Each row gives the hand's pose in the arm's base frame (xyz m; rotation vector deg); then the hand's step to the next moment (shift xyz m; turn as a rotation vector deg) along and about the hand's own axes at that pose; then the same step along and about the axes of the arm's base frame.
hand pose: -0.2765 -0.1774 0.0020 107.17 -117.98 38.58
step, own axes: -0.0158 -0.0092 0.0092 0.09 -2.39 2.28
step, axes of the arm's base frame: 0.0120 0.0083 -0.0143 2.58 -1.37 -1.54
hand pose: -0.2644 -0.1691 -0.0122 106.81 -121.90 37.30
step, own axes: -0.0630 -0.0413 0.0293 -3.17 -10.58 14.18
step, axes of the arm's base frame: 0.0537 0.0376 -0.0473 12.45 -4.90 -12.00
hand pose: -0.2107 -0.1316 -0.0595 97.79 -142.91 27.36
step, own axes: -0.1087 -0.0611 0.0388 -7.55 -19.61 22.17
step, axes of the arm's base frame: 0.1012 0.0655 -0.0502 23.26 -6.36 -18.75
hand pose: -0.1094 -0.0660 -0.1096 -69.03 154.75 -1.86
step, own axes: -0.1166 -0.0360 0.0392 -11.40 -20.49 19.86
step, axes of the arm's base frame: 0.1096 0.0642 -0.0167 26.02 -4.22 -15.78
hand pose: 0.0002 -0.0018 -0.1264 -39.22 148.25 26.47
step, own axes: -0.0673 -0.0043 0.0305 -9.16 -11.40 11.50
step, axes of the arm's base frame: 0.0649 0.0352 0.0050 16.84 -1.07 -7.83
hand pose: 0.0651 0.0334 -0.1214 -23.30 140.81 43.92
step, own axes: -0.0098 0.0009 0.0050 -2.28 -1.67 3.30
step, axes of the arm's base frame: 0.0096 0.0049 0.0024 3.87 0.92 -1.74
